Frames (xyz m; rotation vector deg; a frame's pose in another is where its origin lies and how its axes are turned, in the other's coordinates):
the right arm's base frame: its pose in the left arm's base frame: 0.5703 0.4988 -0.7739 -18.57 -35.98 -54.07
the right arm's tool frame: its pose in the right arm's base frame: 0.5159 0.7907 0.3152 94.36 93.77 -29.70
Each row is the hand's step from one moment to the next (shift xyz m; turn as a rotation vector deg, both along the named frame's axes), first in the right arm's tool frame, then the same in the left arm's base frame.
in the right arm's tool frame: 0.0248 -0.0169 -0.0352 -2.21 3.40 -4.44
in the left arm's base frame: 0.0246 0.0371 -0.0126 0.80 2.50 5.41
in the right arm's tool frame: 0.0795 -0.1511 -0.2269 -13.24 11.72 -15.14
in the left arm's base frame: 0.0719 0.2646 -0.0740 -2.15 8.88 21.41
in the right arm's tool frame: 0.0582 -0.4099 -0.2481 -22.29 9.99 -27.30
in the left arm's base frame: -0.0476 0.4052 -0.2578 -7.14 21.08 29.09
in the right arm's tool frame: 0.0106 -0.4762 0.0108 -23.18 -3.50 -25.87
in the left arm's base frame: -0.1914 0.2112 -0.3818 -13.92 26.16 18.46
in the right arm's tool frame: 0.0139 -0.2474 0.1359 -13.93 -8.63 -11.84
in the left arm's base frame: -0.1301 -0.0058 -0.2508 -12.15 15.49 4.62
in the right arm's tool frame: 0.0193 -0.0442 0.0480 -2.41 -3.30 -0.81
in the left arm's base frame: -0.0156 -0.0232 -0.0620 -3.21 2.43 -1.07
